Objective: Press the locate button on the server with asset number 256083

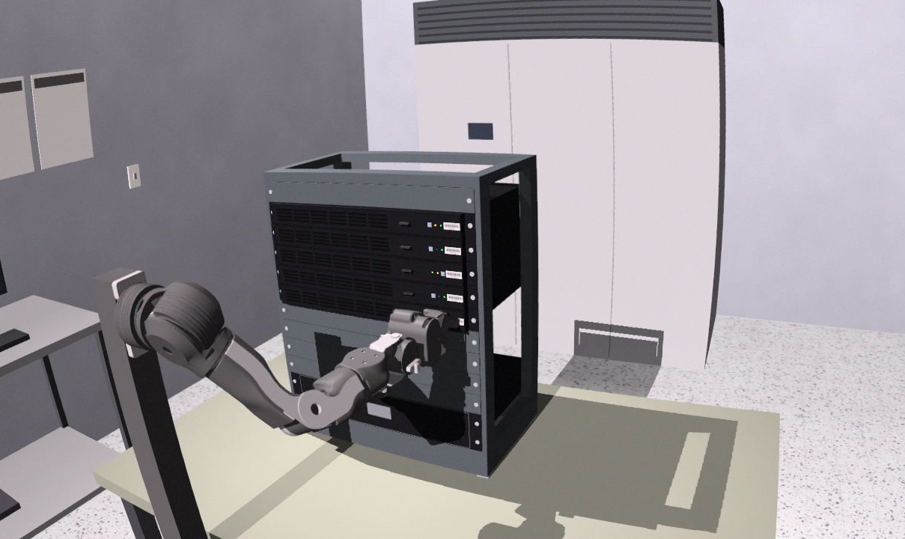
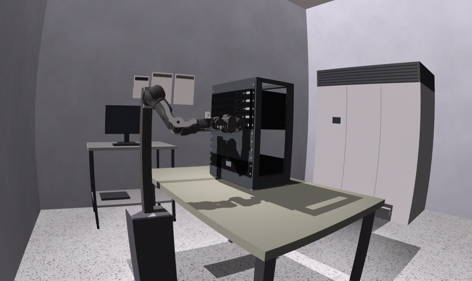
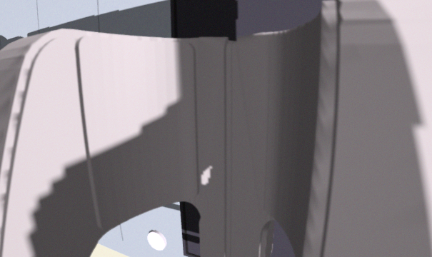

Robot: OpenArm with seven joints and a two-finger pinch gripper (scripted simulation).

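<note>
Right now my hand is 10 mm short of the pale square button.
</note>
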